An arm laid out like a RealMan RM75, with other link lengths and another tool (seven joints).
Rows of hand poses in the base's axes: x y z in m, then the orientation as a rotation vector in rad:
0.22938, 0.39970, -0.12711, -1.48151, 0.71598, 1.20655
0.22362, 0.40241, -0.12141, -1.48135, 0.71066, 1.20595
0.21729, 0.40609, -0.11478, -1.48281, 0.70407, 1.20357
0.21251, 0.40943, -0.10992, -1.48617, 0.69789, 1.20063
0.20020, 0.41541, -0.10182, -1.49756, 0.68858, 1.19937
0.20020, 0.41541, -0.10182, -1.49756, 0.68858, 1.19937
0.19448, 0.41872, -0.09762, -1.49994, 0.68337, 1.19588
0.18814, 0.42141, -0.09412, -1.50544, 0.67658, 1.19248
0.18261, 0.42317, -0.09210, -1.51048, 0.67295, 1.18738
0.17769, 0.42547, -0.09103, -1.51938, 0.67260, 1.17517
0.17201, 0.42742, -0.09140, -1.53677, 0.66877, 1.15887
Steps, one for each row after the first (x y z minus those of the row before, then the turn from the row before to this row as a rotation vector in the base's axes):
-0.00576, 0.00271, 0.00570, 0.00311, -0.00303, 0.00167
-0.00633, 0.00368, 0.00663, 0.00262, -0.00525, 0.00185
-0.00478, 0.00334, 0.00486, 0.00098, -0.00593, 0.00227
-0.01231, 0.00598, 0.00810, -0.00322, -0.00867, 0.00853
0.00000, 0.00000, 0.00000, 0.00000, 0.00000, 0.00000
-0.00572, 0.00331, 0.00420, 0.00115, -0.00549, 0.00109
-0.00634, 0.00269, 0.00350, -0.00030, -0.00710, 0.00331
-0.00553, 0.00176, 0.00202, -0.00172, -0.00646, 0.00071
-0.00492, 0.00230, 0.00107, -0.00639, -0.01040, -0.00327
-0.00568, 0.00195, -0.00037, -0.01092, -0.01702, -0.00025

